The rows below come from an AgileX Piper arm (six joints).
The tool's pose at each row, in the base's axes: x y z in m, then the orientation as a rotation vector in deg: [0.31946, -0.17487, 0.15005, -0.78, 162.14, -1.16]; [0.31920, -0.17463, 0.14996, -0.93, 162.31, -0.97]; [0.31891, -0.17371, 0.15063, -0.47, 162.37, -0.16]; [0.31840, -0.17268, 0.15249, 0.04, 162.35, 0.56]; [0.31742, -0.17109, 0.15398, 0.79, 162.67, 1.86]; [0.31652, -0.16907, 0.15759, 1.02, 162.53, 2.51]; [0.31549, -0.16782, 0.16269, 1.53, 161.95, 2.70]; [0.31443, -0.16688, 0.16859, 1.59, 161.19, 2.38]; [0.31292, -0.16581, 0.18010, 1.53, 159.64, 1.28]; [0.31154, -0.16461, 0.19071, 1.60, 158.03, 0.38]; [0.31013, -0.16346, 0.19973, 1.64, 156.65, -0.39]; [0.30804, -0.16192, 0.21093, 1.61, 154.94, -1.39]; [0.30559, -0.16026, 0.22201, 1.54, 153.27, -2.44]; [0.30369, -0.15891, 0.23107, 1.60, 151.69, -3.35]
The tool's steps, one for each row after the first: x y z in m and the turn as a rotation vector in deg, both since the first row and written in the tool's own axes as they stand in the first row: [0.00027, 0.00024, 0.00000, -0.15, 0.17, -0.08]; [0.00033, 0.00115, -0.00074, -0.66, 0.22, 0.32]; [0.00024, 0.00216, -0.00267, -1.10, 0.20, 0.75]; [0.00069, 0.00373, -0.00441, -1.91, 0.53, 1.40]; [0.00042, 0.00570, -0.00815, -2.34, 0.40, 1.63]; [-0.00018, 0.00688, -0.01334, -2.41, -0.17, 2.01]; [-0.00099, 0.00774, -0.01929, -2.19, -0.93, 2.03]; [-0.00309, 0.00864, -0.03072, -1.43, -2.49, 1.89]; [-0.00504, 0.00969, -0.04125, -0.78, -4.10, 1.86]; [-0.00648, 0.01071, -0.05029, -0.22, -5.48, 1.82]; [-0.00794, 0.01209, -0.06161, 0.50, -7.18, 1.70]; [-0.00902, 0.01360, -0.07292, 1.27, -8.84, 1.55]; [-0.01001, 0.01482, -0.08215, 1.96, -10.40, 1.50]
